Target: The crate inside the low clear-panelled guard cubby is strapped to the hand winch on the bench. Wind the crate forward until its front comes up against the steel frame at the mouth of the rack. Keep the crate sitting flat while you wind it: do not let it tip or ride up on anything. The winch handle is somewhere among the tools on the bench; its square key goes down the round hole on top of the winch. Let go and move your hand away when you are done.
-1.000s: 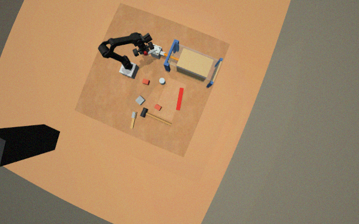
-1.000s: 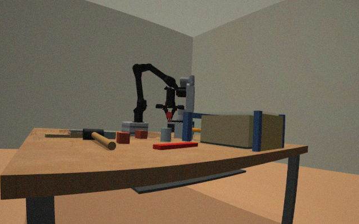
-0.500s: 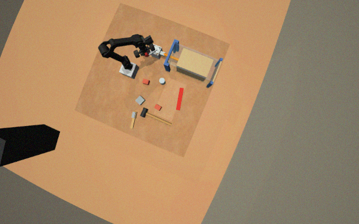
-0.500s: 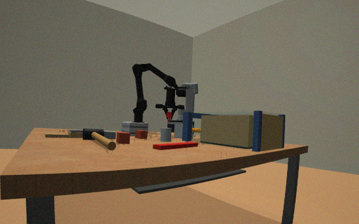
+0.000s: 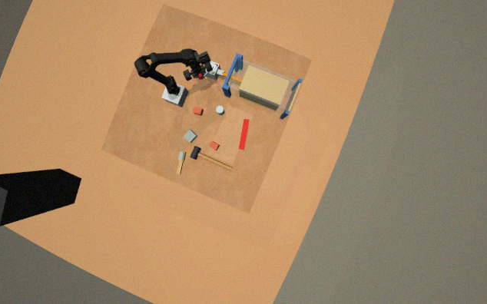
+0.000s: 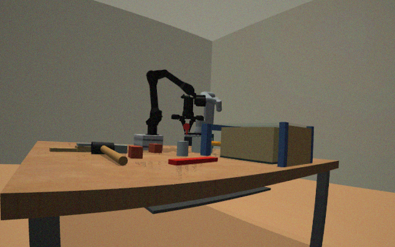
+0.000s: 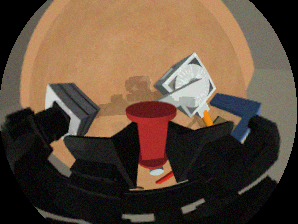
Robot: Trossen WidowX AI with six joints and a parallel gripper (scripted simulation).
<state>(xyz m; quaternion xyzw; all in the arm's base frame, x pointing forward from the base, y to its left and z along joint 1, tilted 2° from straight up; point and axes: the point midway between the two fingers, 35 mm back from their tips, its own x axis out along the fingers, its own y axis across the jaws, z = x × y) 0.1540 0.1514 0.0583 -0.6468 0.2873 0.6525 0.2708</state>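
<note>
The winch handle is 10 mm ahead of my gripper tip, 40 mm to the left of it and 10 mm below it. Round my gripper tip: red knob 20 mm above; then grey block 50 mm ahead, 420 mm to the right, 100 mm below; then grey hand winch 20 mm ahead, 90 mm to the left, 80 mm below.
</note>
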